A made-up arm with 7 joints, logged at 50 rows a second.
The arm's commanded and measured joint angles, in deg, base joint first. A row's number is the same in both.
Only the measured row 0 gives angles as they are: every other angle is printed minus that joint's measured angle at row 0.
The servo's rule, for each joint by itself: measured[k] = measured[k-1] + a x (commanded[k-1-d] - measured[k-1]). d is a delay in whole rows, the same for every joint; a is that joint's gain. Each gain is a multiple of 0.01, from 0.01 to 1. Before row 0 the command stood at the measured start. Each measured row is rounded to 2 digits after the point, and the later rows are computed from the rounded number. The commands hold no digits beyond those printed.
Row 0, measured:
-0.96, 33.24, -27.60, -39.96, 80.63, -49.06, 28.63
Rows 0 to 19, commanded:
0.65, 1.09, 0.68, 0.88, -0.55, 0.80, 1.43
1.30, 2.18, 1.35, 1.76, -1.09, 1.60, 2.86
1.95, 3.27, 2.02, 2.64, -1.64, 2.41, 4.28
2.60, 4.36, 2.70, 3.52, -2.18, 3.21, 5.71
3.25, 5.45, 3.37, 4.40, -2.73, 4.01, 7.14
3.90, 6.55, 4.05, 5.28, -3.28, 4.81, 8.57
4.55, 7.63, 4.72, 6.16, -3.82, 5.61, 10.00
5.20, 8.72, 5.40, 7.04, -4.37, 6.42, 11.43
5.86, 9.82, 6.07, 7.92, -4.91, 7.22, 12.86
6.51, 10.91, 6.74, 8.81, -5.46, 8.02, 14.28
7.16, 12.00, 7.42, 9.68, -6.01, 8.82, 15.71
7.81, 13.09, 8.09, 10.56, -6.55, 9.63, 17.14
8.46, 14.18, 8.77, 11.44, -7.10, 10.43, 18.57
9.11, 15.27, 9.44, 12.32, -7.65, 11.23, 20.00
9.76, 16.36, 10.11, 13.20, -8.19, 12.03, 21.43
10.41, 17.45, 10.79, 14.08, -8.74, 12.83, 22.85
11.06, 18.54, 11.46, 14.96, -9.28, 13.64, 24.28
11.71, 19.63, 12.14, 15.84, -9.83, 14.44, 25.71
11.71, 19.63, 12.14, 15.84, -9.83, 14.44, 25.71
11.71, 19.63, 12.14, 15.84, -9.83, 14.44, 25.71
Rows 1 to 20, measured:
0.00, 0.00, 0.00, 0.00, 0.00, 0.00, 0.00
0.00, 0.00, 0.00, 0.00, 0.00, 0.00, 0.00
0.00, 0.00, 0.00, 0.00, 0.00, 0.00, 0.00
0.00, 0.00, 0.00, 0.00, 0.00, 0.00, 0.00
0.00, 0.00, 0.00, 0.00, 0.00, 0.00, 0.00
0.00, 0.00, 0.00, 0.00, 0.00, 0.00, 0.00
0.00, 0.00, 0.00, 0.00, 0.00, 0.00, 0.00
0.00, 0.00, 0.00, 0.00, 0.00, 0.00, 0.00
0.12, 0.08, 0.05, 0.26, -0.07, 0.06, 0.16
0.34, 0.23, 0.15, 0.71, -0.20, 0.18, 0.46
0.65, 0.44, 0.30, 1.29, -0.39, 0.36, 0.88
1.02, 0.71, 0.49, 1.96, -0.62, 0.59, 1.41
1.44, 1.04, 0.72, 2.69, -0.89, 0.86, 2.04
1.91, 1.43, 0.99, 3.47, -1.20, 1.18, 2.76
2.41, 1.86, 1.29, 4.28, -1.54, 1.53, 3.56
2.94, 2.34, 1.62, 5.11, -1.91, 1.92, 4.43
3.49, 2.86, 1.98, 5.95, -2.30, 2.34, 5.36
4.06, 3.42, 2.36, 6.81, -2.71, 2.79, 6.34
4.65, 4.02, 2.76, 7.67, -3.14, 3.27, 7.37
5.25, 4.65, 3.19, 8.54, -3.58, 3.78, 8.44
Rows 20 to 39, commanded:
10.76, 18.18, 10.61, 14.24, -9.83, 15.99, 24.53
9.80, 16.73, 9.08, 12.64, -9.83, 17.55, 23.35
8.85, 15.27, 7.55, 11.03, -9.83, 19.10, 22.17
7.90, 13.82, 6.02, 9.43, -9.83, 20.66, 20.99
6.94, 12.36, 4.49, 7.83, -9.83, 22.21, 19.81
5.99, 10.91, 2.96, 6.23, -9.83, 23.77, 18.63
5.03, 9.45, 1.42, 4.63, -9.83, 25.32, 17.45
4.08, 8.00, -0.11, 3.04, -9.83, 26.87, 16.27
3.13, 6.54, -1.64, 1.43, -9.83, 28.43, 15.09
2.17, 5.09, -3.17, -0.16, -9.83, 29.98, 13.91
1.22, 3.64, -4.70, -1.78, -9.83, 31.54, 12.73
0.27, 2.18, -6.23, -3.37, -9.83, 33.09, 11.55
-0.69, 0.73, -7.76, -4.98, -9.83, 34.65, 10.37
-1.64, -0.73, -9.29, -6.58, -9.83, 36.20, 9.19
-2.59, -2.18, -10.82, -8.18, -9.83, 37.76, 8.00
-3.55, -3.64, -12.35, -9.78, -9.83, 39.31, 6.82
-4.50, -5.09, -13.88, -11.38, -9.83, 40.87, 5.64
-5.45, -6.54, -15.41, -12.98, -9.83, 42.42, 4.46
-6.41, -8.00, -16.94, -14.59, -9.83, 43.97, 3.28
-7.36, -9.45, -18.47, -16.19, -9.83, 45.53, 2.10
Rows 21 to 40, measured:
5.86, 5.32, 3.64, 9.41, -4.04, 4.31, 9.55
6.48, 6.02, 4.10, 10.28, -4.51, 4.86, 10.70
7.10, 6.74, 4.58, 11.16, -4.99, 5.43, 11.88
7.73, 7.49, 5.08, 12.04, -5.48, 6.02, 13.09
8.36, 8.26, 5.59, 12.92, -5.97, 6.63, 14.32
9.00, 9.06, 6.11, 13.80, -6.47, 7.25, 15.57
9.51, 9.80, 6.59, 14.41, -6.91, 7.83, 16.69
9.93, 10.49, 7.03, 14.84, -7.29, 8.36, 17.68
10.09, 11.03, 7.32, 14.66, -7.62, 8.97, 18.43
10.03, 11.43, 7.46, 14.05, -7.91, 9.66, 18.97
9.81, 11.70, 7.47, 13.14, -8.16, 10.42, 19.32
9.45, 11.85, 7.35, 12.03, -8.38, 11.24, 19.50
8.97, 11.89, 7.12, 10.77, -8.57, 12.12, 19.53
8.40, 11.82, 6.79, 9.41, -8.73, 13.05, 19.43
7.76, 11.65, 6.36, 7.98, -8.87, 14.03, 19.21
7.06, 11.39, 5.84, 6.50, -8.99, 15.06, 18.89
6.31, 11.05, 5.24, 4.98, -9.10, 16.13, 18.47
5.52, 10.63, 4.57, 3.44, -9.19, 17.24, 17.97
4.70, 10.14, 3.83, 1.87, -9.27, 18.38, 17.39
3.86, 9.58, 3.03, 0.30, -9.34, 19.56, 16.75

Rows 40 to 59, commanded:
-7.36, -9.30, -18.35, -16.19, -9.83, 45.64, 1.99
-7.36, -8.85, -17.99, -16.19, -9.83, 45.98, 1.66
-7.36, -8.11, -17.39, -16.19, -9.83, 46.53, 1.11
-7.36, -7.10, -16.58, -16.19, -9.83, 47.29, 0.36
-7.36, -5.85, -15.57, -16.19, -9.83, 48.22, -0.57
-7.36, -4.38, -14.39, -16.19, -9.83, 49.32, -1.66
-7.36, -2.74, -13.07, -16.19, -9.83, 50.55, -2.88
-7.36, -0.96, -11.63, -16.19, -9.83, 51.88, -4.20
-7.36, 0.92, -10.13, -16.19, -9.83, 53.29, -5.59
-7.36, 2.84, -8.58, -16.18, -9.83, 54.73, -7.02
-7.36, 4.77, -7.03, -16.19, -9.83, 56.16, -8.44
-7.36, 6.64, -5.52, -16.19, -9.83, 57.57, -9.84
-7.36, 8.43, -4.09, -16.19, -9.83, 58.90, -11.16
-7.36, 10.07, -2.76, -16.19, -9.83, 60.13, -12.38
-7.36, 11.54, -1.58, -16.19, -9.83, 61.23, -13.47
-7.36, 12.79, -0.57, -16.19, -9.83, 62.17, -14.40
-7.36, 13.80, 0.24, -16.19, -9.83, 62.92, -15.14
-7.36, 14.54, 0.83, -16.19, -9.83, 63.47, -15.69
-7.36, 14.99, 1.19, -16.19, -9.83, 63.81, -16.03
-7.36, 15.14, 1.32, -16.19, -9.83, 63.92, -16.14
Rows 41 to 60, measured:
3.00, 8.96, 2.17, -1.28, -9.40, 20.77, 16.05
2.12, 8.28, 1.25, -2.87, -9.46, 22.00, 15.30
1.23, 7.55, 0.28, -4.46, -9.51, 23.26, 14.50
0.32, 6.77, -0.73, -6.06, -9.55, 24.54, 13.66
-0.60, 5.94, -1.78, -7.66, -9.59, 25.85, 12.78
-1.52, 5.07, -2.87, -9.26, -9.62, 27.18, 11.86
-2.45, 4.16, -4.00, -10.86, -9.65, 28.52, 10.92
-3.38, 3.21, -5.16, -12.46, -9.67, 29.88, 9.95
-4.14, 2.33, -6.22, -13.58, -9.69, 31.14, 9.07
-4.75, 1.55, -7.16, -14.36, -9.71, 32.33, 8.25
-5.25, 0.87, -7.98, -14.91, -9.73, 33.47, 7.46
-5.65, 0.31, -8.67, -15.29, -9.74, 34.58, 6.68
-5.97, -0.12, -9.22, -15.56, -9.75, 35.67, 5.88
-6.23, -0.42, -9.63, -15.75, -9.76, 36.76, 5.05
-6.44, -0.58, -9.91, -15.88, -9.77, 37.86, 4.18
-6.61, -0.61, -10.05, -15.97, -9.78, 38.98, 3.26
-6.75, -0.50, -10.06, -16.04, -9.79, 40.12, 2.29
-6.87, -0.27, -9.94, -16.08, -9.80, 41.29, 1.27
-6.96, 0.08, -9.71, -16.11, -9.80, 42.48, 0.20
-7.04, 0.54, -9.37, -16.13, -9.80, 43.69, -0.90

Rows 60 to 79, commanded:
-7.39, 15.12, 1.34, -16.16, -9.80, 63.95, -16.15
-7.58, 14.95, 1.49, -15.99, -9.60, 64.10, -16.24
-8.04, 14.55, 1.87, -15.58, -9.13, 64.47, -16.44
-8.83, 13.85, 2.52, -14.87, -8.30, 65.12, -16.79
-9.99, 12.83, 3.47, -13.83, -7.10, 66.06, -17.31
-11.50, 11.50, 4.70, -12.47, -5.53, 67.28, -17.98
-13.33, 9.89, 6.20, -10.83, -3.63, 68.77, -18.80
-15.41, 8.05, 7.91, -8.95, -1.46, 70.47, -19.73
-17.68, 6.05, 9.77, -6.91, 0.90, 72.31, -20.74
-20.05, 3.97, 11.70, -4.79, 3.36, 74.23, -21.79
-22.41, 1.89, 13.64, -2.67, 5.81, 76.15, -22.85
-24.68, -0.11, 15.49, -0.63, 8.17, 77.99, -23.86
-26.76, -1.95, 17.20, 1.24, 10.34, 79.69, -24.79
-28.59, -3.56, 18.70, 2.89, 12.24, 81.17, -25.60
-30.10, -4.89, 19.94, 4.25, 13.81, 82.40, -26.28
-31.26, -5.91, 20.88, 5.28, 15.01, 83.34, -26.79
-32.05, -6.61, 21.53, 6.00, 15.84, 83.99, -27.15
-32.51, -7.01, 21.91, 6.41, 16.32, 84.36, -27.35
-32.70, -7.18, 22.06, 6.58, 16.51, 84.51, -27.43
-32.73, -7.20, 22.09, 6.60, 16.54, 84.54, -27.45
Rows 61 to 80, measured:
-7.10, 1.09, -8.95, -16.15, -9.80, 44.91, -2.03
-7.15, 1.72, -8.45, -16.16, -9.80, 46.13, -3.17
-7.19, 2.41, -7.90, -16.17, -9.80, 47.34, -4.30
-7.22, 3.14, -7.31, -16.18, -9.80, 48.53, -5.41
-7.25, 3.89, -6.71, -16.18, -9.80, 49.68, -6.48
-7.27, 4.64, -6.11, -16.18, -9.80, 50.78, -7.49
-7.29, 5.36, -5.53, -16.18, -9.80, 51.82, -8.43
-7.30, 6.04, -4.98, -16.18, -9.80, 52.79, -9.28
-7.32, 6.68, -4.47, -16.17, -9.80, 53.68, -10.04
-7.37, 7.26, -3.99, -16.12, -9.77, 54.51, -10.72
-7.50, 7.77, -3.52, -15.96, -9.69, 55.31, -11.35
-7.75, 8.20, -3.04, -15.63, -9.51, 56.09, -11.95
-8.18, 8.52, -2.52, -15.09, -9.20, 56.89, -12.54
-8.81, 8.73, -1.94, -14.30, -8.72, 57.72, -13.14
-9.67, 8.81, -1.29, -13.26, -8.06, 58.60, -13.76
-10.76, 8.76, -0.55, -11.97, -7.20, 59.55, -14.42
-12.07, 8.57, 0.28, -10.45, -6.15, 60.57, -15.12
-13.59, 8.25, 1.19, -8.75, -4.91, 61.66, -15.85
-15.27, 7.80, 2.19, -6.93, -3.52, 62.82, -16.62
-17.06, 7.25, 3.25, -5.04, -2.00, 64.03, -17.42

